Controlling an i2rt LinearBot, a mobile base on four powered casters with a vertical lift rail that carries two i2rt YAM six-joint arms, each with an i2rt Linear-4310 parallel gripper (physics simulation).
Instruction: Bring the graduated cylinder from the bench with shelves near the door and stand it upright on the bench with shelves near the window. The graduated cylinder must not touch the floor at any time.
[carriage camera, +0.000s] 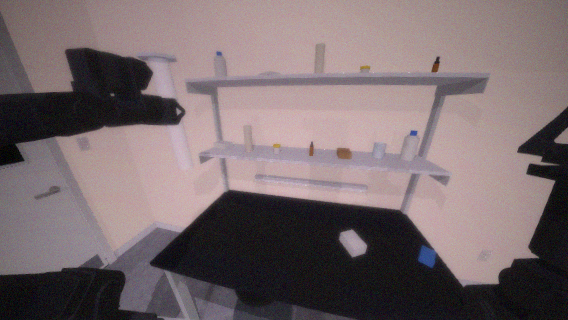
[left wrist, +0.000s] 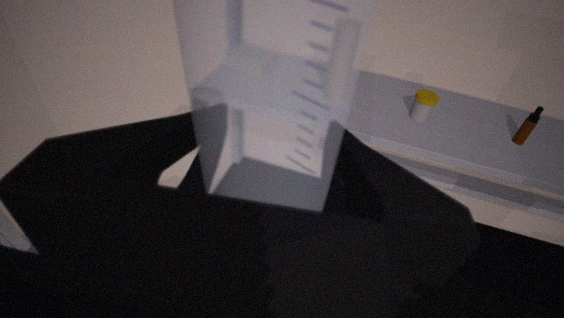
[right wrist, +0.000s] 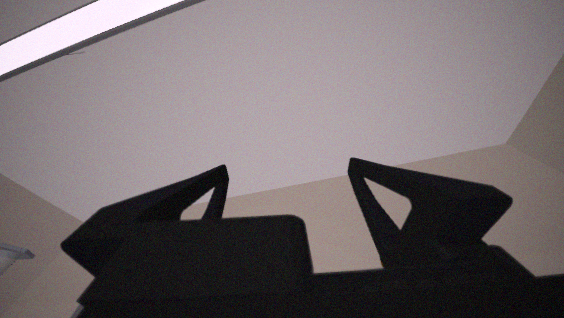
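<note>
The graduated cylinder (carriage camera: 180, 145) (left wrist: 270, 190) is a pale, see-through tube with purple marks. In the carriage camera it hangs in the air left of the shelves, nearly vertical and a little tilted, its wide flanged end at the top and its narrower end down. My left gripper (carriage camera: 177, 111) (left wrist: 277, 125) is shut on its tube; the fingertips are partly hidden. My right gripper (carriage camera: 525, 159) (right wrist: 288, 168) is open and empty, raised at the right, with ceiling and wall behind it. A black-topped bench with shelves (carriage camera: 280, 240) stands ahead. The window does not show.
A door (carriage camera: 45, 220) is at the left. On the bench lie a white box (carriage camera: 353, 243) and a blue square (carriage camera: 427, 256). The upper shelf (carriage camera: 300, 79) and lower shelf (carriage camera: 295, 158) (left wrist: 385, 110) carry bottles, jars and a beige cylinder (carriage camera: 248, 138). Floor shows between door and bench.
</note>
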